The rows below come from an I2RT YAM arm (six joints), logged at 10 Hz.
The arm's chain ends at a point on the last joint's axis. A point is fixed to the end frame.
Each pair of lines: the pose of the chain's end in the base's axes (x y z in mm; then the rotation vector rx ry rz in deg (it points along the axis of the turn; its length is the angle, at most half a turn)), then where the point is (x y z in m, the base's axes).
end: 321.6 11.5 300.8 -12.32 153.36 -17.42
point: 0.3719 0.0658 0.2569
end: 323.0 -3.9 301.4 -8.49 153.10 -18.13
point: 0.3765 0.0480 0.2583
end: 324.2 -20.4 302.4 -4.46 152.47 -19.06
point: 0.3810 0.0287 0.2603
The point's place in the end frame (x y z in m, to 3 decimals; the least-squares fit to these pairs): -0.038 0.058 0.051
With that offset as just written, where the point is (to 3 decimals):
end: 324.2 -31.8 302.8 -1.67 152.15 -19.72
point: 0.383 0.015 0.261
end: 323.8 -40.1 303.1 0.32 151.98 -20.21
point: 0.384 0.005 0.262
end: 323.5 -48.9 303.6 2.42 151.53 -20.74
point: 0.385 -0.005 0.263
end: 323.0 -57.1 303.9 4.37 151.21 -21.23
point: 0.386 -0.015 0.264
